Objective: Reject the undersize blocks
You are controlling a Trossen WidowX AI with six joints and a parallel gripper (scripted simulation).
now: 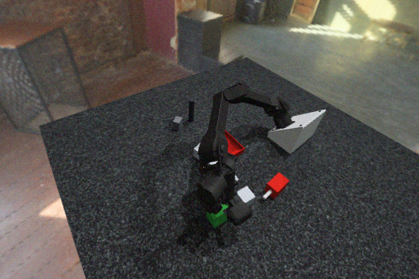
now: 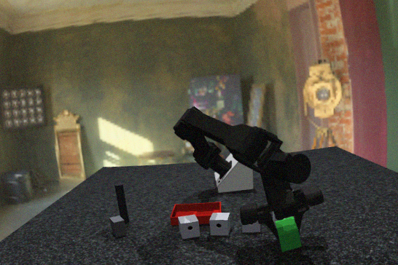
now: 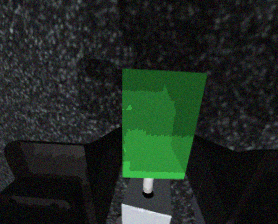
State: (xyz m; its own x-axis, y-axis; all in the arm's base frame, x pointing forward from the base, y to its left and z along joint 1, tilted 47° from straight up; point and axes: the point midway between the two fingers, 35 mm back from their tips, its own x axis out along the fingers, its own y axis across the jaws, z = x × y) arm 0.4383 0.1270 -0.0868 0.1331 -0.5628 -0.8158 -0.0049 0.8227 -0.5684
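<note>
The green gauge lies 20 mm above my gripper tip and 10 mm behind it. Also, from my gripper tip: red reject tray 240 mm to the right, 170 mm behind; then red gauge 190 mm behind, 20 mm to the left, 10 mm above.
</note>
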